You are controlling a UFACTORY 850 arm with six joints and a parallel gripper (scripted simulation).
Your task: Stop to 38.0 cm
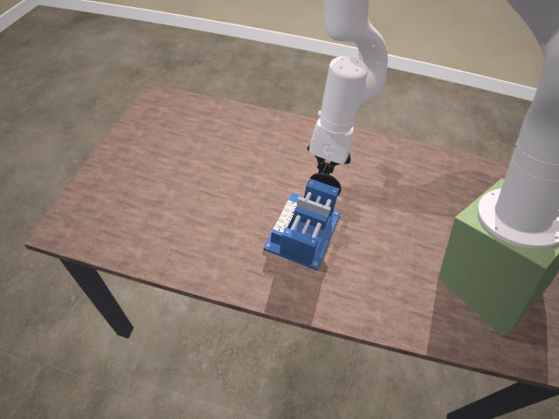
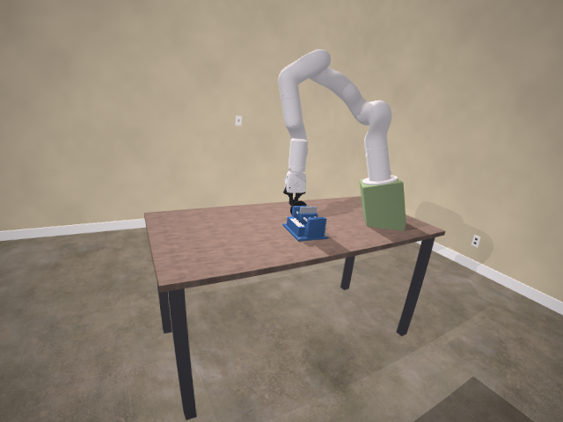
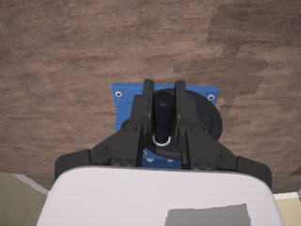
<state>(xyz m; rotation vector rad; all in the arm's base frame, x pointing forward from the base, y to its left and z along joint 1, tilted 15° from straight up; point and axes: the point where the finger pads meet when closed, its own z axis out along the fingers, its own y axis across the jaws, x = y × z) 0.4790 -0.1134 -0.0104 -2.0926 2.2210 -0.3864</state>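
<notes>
Now: hand 20 mm to the right of the black handwheel and 10 mm above it. Also, from my hand: grey stop block: 150 mm to the left, 20 mm below, 10 mm ahead.
</notes>
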